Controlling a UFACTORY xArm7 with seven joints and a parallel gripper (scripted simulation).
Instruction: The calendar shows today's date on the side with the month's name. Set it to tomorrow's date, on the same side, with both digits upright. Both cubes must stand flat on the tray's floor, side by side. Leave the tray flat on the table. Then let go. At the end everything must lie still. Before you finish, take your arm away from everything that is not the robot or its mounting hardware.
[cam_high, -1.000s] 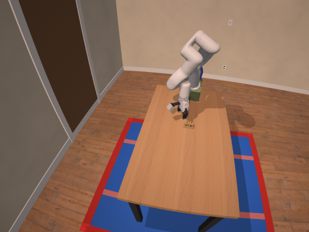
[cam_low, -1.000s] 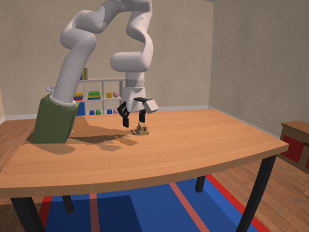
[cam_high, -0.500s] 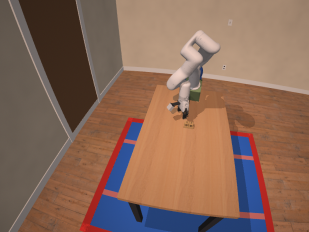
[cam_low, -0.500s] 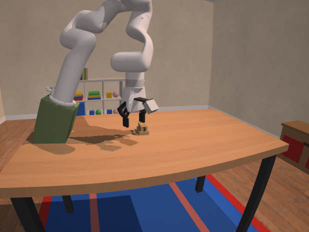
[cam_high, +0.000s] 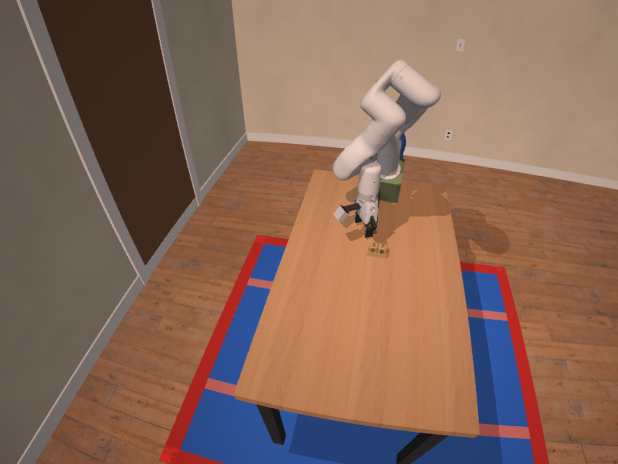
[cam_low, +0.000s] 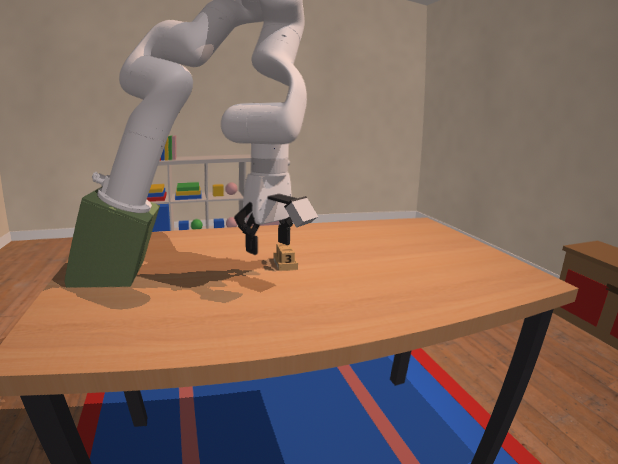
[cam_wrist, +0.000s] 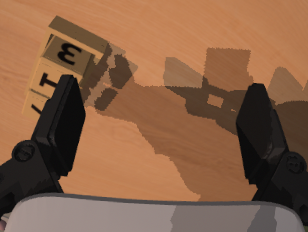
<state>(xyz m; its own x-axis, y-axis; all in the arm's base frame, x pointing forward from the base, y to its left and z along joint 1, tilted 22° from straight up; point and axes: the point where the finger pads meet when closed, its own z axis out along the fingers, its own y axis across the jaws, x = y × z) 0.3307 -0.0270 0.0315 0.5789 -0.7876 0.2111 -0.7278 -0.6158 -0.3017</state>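
The wooden digit cube lies 6 cm to the left of my hand, 5 cm below it and 5 cm ahead of it. From my hand the other things lie so: low tray: 7 cm to the left, 7 cm below, 4 cm ahead; wooden cube: 9 cm to the left, 5 cm below, 4 cm ahead.
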